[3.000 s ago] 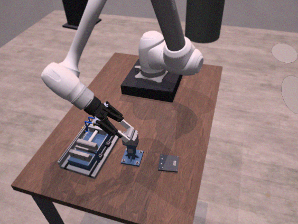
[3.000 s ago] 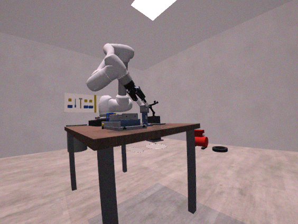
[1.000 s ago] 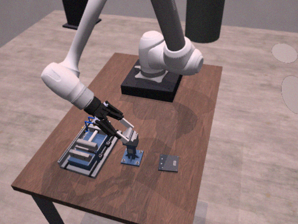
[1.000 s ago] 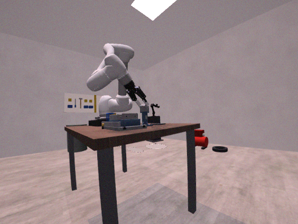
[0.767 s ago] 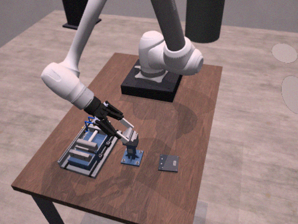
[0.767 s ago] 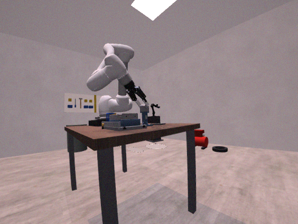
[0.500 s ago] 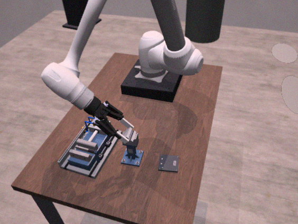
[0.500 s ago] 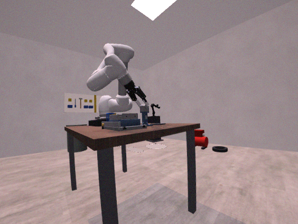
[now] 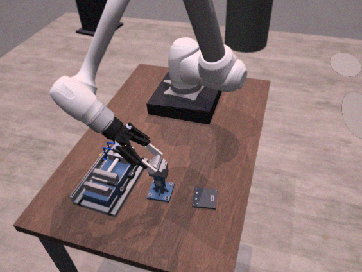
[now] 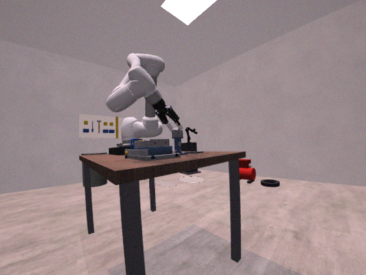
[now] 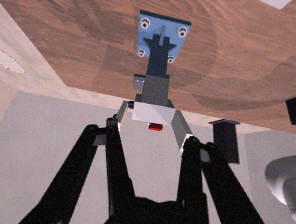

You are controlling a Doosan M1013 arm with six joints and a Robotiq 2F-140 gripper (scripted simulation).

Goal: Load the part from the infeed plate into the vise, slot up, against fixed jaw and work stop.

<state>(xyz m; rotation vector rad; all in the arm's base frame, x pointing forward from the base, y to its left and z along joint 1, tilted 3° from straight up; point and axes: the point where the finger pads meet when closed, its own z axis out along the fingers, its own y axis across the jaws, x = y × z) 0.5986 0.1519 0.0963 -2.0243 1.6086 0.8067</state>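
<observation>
The part lies 1 cm behind my hand, 2 cm to the left of it and 2 cm below it. Round my hand: air cylinder 6 cm behind, 19 cm to the right, 10 cm below; work stop 10 cm ahead, 13 cm to the right, 9 cm below; moving jaw 7 cm ahead, 18 cm to the right, 10 cm below.
</observation>
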